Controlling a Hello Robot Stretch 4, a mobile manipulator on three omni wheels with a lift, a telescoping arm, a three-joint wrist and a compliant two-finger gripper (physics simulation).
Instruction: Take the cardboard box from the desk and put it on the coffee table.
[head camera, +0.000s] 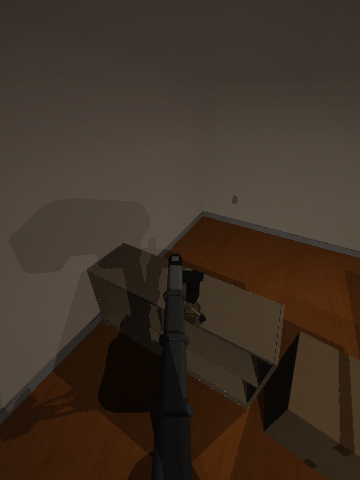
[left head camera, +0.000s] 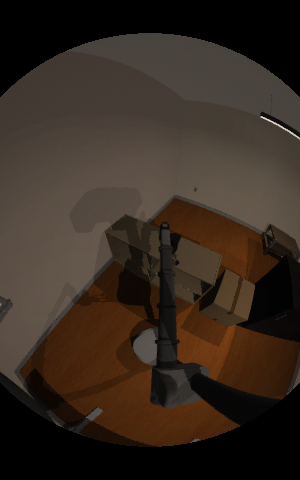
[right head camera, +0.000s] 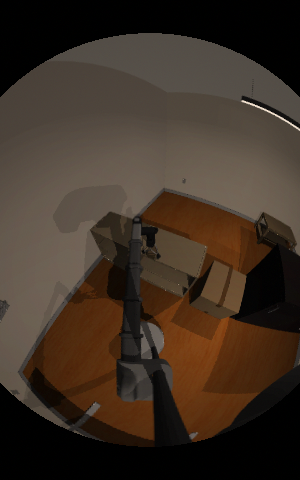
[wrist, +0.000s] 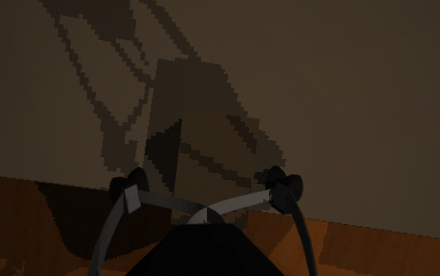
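Seen in the pictures: gripper, fingertip midpoint: (head camera: 190, 317) (right head camera: 150, 255) (wrist: 208, 182); robot's base at its link origin: (left head camera: 153, 345) (right head camera: 143, 339).
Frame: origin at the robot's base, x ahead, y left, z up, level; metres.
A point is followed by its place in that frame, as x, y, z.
The small cardboard box (wrist: 214, 141) @(0.762, -0.107, 0.632) (head camera: 191, 310) @(0.732, -0.092, 0.633) rests on the low brown coffee table (wrist: 355, 105) @(0.744, -0.249, 0.582) (head camera: 240, 313) @(0.752, -0.369, 0.582) (left head camera: 200, 261) @(0.730, -0.383, 0.583) (right head camera: 178, 253) @(0.735, -0.337, 0.583), which stands by the wall in the room's corner. My gripper (wrist: 208, 182) @(0.724, -0.087, 0.585) (head camera: 198, 316) (right head camera: 151, 251) @(0.724, -0.087, 0.585) hangs just over the table top at the end of the outstretched arm (head camera: 173, 343) @(0.368, 0.001, 1.002). Its fingers are spread, one on each side of the box with a small gap to it. The box's near side is hidden behind the fingers.
A large cardboard box (head camera: 317, 386) @(0.479, -0.731, 0.379) (left head camera: 232, 296) @(0.422, -0.784, 0.379) (right head camera: 221, 289) @(0.412, -0.783, 0.379) stands on the wooden floor right of the table's end. Dark furniture (left head camera: 282, 296) @(0.202, -1.095, 0.761) (right head camera: 278, 286) @(0.193, -1.090, 0.814) rises further right, with a small crate (left head camera: 278, 243) @(1.217, -2.335, 0.380) (right head camera: 273, 230) @(1.222, -2.354, 0.409) behind it. The wall runs close behind the table.
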